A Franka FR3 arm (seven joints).
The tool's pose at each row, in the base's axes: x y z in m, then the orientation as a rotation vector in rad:
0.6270 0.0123 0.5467 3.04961 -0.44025 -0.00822
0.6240 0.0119 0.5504 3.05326 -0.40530 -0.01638
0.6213 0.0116 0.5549 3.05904 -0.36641 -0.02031
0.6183 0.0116 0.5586 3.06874 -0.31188 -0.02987
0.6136 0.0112 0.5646 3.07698 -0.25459 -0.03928
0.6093 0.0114 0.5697 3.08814 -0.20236 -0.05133
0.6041 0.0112 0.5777 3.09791 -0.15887 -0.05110
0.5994 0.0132 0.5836 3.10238 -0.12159 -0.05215
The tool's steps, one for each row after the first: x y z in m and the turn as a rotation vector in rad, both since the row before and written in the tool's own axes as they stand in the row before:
-0.0028 0.0015 -0.0036 -0.00186 -0.00439 -0.02294
-0.0025 0.0013 -0.0044 0.00051 -0.00185 -0.02558
-0.0029 0.0009 -0.0036 0.00284 -0.00547 -0.03603
-0.0046 0.0017 -0.0058 0.00216 -0.00526 -0.03763
-0.0044 0.0008 -0.0050 0.00641 -0.00736 -0.03451
-0.0054 0.0013 -0.0078 0.00678 0.00044 -0.02849
-0.0051 -0.0013 -0.0058 0.00239 -0.00030 -0.02417

